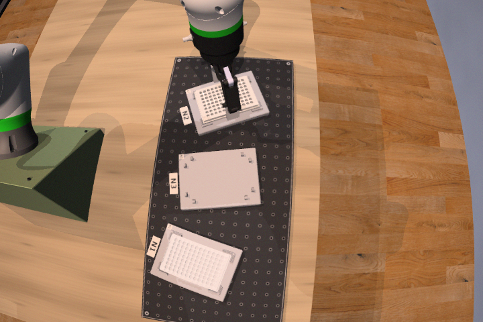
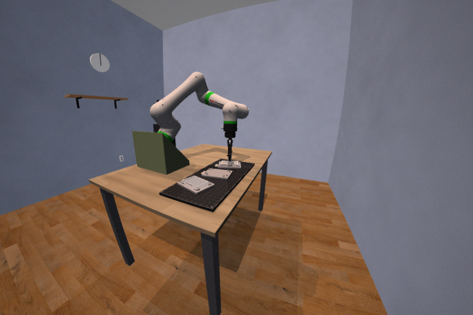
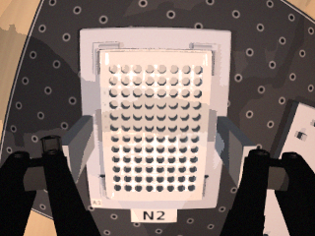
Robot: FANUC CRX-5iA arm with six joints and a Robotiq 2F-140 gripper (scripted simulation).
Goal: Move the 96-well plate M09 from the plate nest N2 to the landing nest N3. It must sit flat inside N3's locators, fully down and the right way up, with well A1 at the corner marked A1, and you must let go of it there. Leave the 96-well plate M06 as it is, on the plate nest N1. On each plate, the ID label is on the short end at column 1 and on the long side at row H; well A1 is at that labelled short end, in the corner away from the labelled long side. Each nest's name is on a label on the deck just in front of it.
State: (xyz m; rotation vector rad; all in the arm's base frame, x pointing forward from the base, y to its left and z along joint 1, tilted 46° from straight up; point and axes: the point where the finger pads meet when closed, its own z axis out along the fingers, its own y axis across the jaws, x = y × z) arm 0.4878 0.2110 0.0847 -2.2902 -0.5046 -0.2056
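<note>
Now: hand 4 cm above the nest N2. From my hand the other things lie so: A1 mark: 14 cm to the right, 8 cm behind, 3 cm below; then landing nest N3: 18 cm to the right, 4 cm below, 1 cm ahead; then N2 label: 9 cm behind, 4 cm to the right, 4 cm below.
</note>
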